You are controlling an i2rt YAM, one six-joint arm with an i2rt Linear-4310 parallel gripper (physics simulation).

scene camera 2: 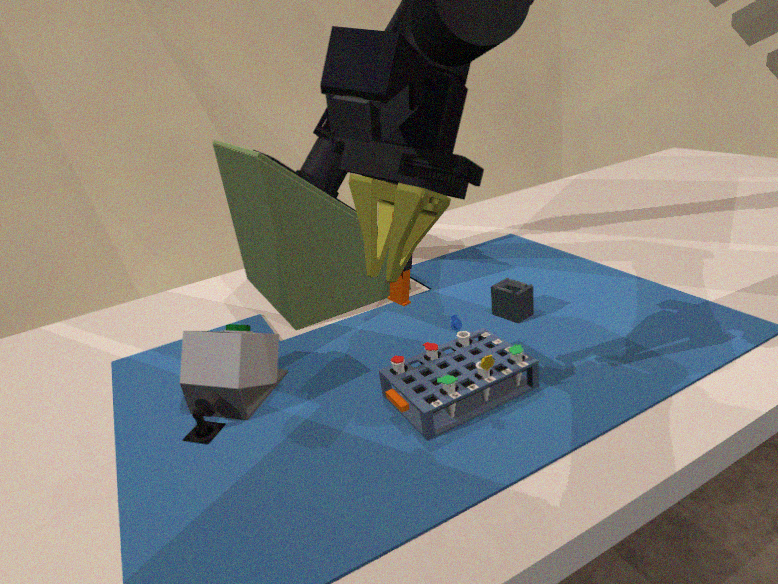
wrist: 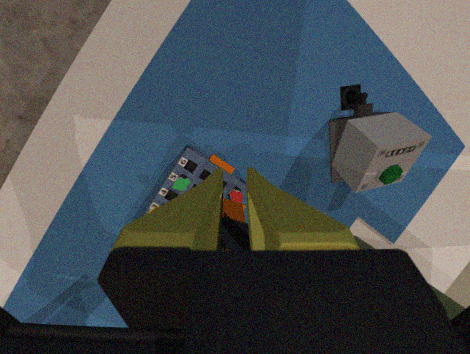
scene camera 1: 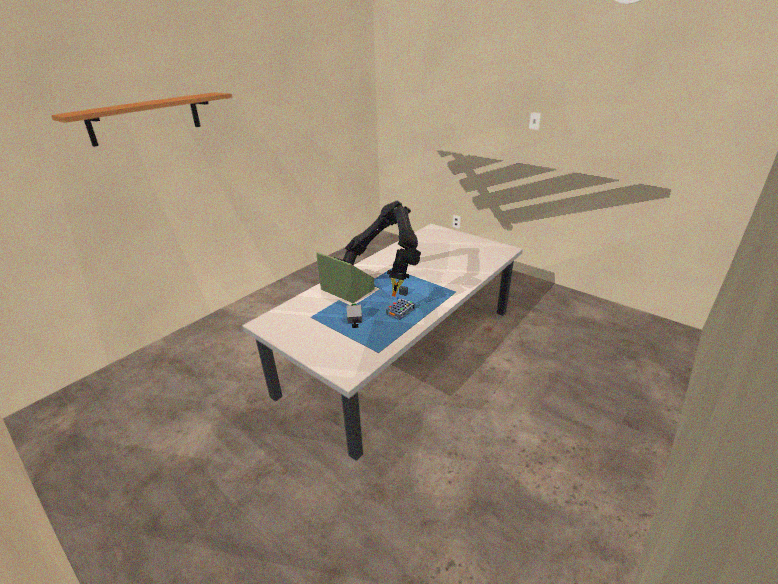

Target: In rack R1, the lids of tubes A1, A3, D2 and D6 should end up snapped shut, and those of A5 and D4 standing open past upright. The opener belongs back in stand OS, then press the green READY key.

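Frame: origin at the arm's base, x left, y down, z back, level; metres.
Where they show: gripper, fingertip midpoint: (scene camera 2: 381, 279) (wrist: 235, 176) (scene camera 1: 394, 293); arm's base, origin of the base link: (scene camera 2: 312, 192) (scene camera 1: 346, 265).
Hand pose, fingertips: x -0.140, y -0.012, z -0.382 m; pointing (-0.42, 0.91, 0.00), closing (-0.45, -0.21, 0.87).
Observation:
Each offset is from my fingertips to the centre of the thing. "spot": to the spot under its first point. Level surfaces: height alone.
My gripper (scene camera 2: 382, 277) (wrist: 235, 176) is shut on the orange and black opener @(dy -0.005, dx +0.029, dz +0.013 m) (scene camera 2: 399, 290) (wrist: 234, 211), its tip pointing down, in the air behind the D side of rack R1 @(dy +0.122, dx +0.073, dz +0.011 m) (scene camera 2: 429, 424). Green lids A1 @(dy +0.109, dx +0.121, dz -0.025 m) (scene camera 2: 516, 349) and A5 @(dy +0.111, dx +0.044, dz -0.014 m) (scene camera 2: 447, 380) (wrist: 181, 183) lie over their tubes, as do red lids D4 @(dy +0.109, dx +0.071, dz +0.040 m) (scene camera 2: 430, 346) and D6 @(dy +0.109, dx +0.033, dz +0.045 m) (scene camera 2: 397, 360) (wrist: 236, 195); whether they are snapped is too small to tell. A3's yellow lid @(dy +0.102, dx +0.079, dz -0.030 m) (scene camera 2: 487, 362) and D2's blue lid @(dy +0.101, dx +0.110, dz +0.044 m) (scene camera 2: 456, 321) stand open. The fingers hide part of the rack in the wrist view. Stand OS @(dy +0.131, dx +0.231, dz +0.080 m) (scene camera 2: 512, 301) is empty. The green READY key (scene camera 2: 238, 327) (wrist: 390, 174) is up on its box.
The grey key box @(spot: dy +0.089, dx -0.108, dz +0.159 m) (scene camera 2: 212, 358) (wrist: 380, 132) stands left of the rack in scene camera 2, with a small black fixture @(spot: dy +0.147, dx -0.141, dz +0.136 m) (scene camera 2: 204, 431) (wrist: 351, 97) by it. A green panel (scene camera 1: 342, 279) (scene camera 2: 301, 251) stands upright behind the blue mat @(dy +0.151 m) (scene camera 1: 378, 342) (scene camera 2: 251, 515), close to the gripper.

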